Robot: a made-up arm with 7 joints. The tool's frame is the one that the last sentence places.
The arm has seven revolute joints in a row. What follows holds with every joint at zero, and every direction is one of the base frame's. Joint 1 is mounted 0.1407 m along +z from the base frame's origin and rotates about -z. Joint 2 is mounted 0.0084 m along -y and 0.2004 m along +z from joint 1 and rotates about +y. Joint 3 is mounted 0.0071 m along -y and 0.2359 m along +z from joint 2 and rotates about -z. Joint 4 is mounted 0.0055 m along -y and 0.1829 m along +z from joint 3 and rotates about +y. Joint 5 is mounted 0.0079 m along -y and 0.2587 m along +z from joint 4 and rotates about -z. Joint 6 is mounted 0.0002 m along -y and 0.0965 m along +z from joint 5 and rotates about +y. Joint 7 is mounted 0.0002 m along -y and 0.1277 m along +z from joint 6 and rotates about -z. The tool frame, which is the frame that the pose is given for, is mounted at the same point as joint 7; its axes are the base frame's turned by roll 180, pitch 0 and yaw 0 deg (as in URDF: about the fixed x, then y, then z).
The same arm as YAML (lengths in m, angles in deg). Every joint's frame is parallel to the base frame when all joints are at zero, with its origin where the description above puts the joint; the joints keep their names.
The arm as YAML. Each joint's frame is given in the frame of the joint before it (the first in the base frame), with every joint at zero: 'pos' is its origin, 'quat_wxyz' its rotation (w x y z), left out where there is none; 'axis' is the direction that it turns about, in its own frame. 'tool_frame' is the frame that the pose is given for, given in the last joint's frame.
length_unit: m
angle_unit: deg
joints:
  - joint: joint 1
    pos: [0.0, 0.0, 0.1407]
    axis: [0.0, 0.0, -1.0]
  - joint: joint 2
    pos: [0.0, -0.0084, 0.2004]
    axis: [0.0, 1.0, 0.0]
  - joint: joint 3
    pos: [0.0, -0.0071, 0.2359]
    axis: [0.0, 0.0, -1.0]
  - joint: joint 4
    pos: [0.0, -0.0055, 0.1829]
    axis: [0.0, 1.0, 0.0]
  - joint: joint 5
    pos: [0.0, -0.0079, 0.2587]
    axis: [0.0, 0.0, -1.0]
  - joint: joint 6
    pos: [0.0, -0.0002, 0.0965]
    axis: [0.0, 1.0, 0.0]
  - joint: joint 7
    pos: [0.0, -0.0002, 0.1277]
    axis: [0.0, 0.0, -1.0]
tool_frame:
  pos: [0.0, 0.0, 0.0]
  quat_wxyz: [0.0, 1.0, 0.0, 0.0]

